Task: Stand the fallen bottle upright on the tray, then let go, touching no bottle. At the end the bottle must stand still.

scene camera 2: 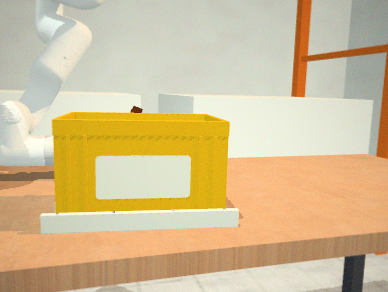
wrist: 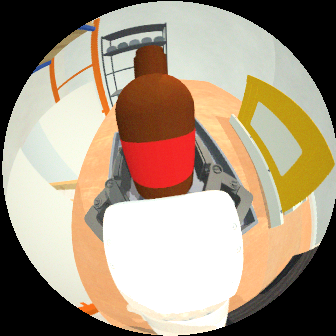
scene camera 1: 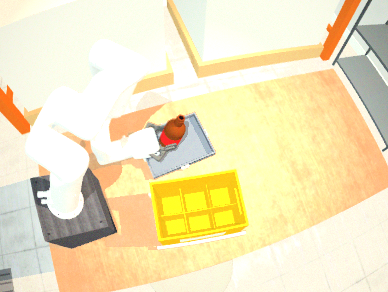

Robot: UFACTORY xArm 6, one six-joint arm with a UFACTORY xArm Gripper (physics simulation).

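Where they show: gripper, fingertip midpoint: [wrist: 159, 149]; arm's base, link origin: [scene camera 1: 65, 200].
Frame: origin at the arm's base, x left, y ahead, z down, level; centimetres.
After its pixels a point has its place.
The brown bottle with a red label [scene camera 1: 173, 132] @(x 19.2, y 39.8, z 4.9 cm) [wrist: 158, 159] @(x 21.4, y 36.2, z 9.4 cm) stands nearly upright over the left part of the grey tray [scene camera 1: 192, 146] @(x 18.6, y 46.7, z 18.0 cm) and leans a little. In scene camera 2 the top of its neck [scene camera 2: 136, 109] @(x 20.7, y 42.7, z 1.3 cm) shows tilted above the crate; the rest is hidden. My gripper [scene camera 1: 168, 139] @(x 21.6, y 40.1, z 12.2 cm) [wrist: 159, 149] @(x 21.6, y 40.1, z 12.2 cm) is shut on the bottle, low on its body, with one finger on each side, reaching in from the robot's side. The bottle's base is hidden, so whether it rests flat on the tray cannot be told.
A yellow crate with six compartments [scene camera 1: 243, 212] @(x -13.7, y 55.0, z 1.4 cm) [scene camera 2: 145, 145] @(x -17.5, y 42.0, z 4.9 cm) [wrist: 312, 150] stands beside the tray, on its near side in scene camera 1. The robot's dark base block [scene camera 1: 92, 227] @(x -9.4, y 7.8, z 2.6 cm) is at the left. A shelf rack [wrist: 135, 32] stands beyond the table.
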